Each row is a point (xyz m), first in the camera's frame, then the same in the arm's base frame.
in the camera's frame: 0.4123 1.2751 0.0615
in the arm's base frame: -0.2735 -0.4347 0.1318
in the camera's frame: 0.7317 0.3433 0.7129
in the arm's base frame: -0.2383 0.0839 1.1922
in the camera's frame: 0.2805 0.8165 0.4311
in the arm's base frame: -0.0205 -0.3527 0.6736
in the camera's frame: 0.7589 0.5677 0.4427
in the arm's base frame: -0.3113 0.0668 0.8480
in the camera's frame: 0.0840 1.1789 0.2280
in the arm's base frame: 0.0166 -0.6157 0.2986
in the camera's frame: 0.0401 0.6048 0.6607
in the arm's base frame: 0.2366 -0.4360 0.9605
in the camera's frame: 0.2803 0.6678 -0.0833
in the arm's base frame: 0.1606 -0.0027 0.3111
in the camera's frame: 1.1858 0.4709 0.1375
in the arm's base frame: -0.5633 0.5021 0.6697
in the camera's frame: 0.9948 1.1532 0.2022
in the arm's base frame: -0.7412 -0.1127 0.3589
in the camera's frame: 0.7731 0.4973 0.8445
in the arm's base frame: -0.3754 -0.0666 1.2283
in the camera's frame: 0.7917 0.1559 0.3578
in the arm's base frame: -0.1239 0.4169 0.9901
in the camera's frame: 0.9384 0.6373 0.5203
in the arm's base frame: -0.5140 0.0736 0.8920
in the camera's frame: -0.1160 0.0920 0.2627
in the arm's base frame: 0.7000 0.0366 0.8731
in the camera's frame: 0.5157 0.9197 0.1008
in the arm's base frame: -0.1998 -0.1471 0.3563
